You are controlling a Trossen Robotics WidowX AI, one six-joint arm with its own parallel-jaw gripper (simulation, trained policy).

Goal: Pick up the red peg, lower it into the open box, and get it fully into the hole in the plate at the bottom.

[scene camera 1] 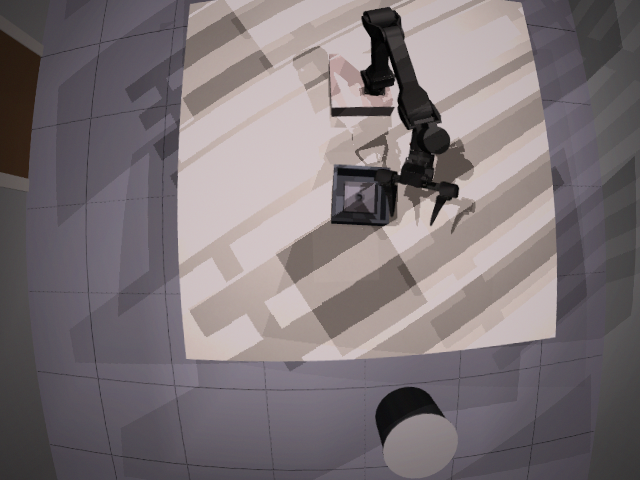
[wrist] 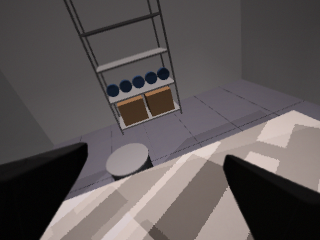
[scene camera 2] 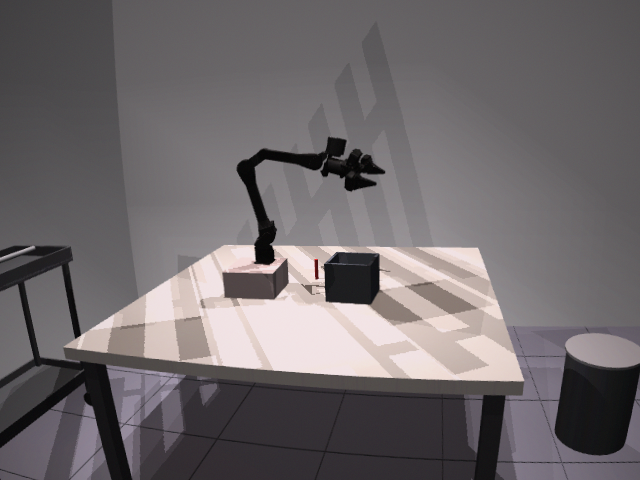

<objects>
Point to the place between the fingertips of my gripper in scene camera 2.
At 380, 178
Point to a pale plate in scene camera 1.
At 352, 204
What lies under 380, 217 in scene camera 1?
A dark box.
</objects>
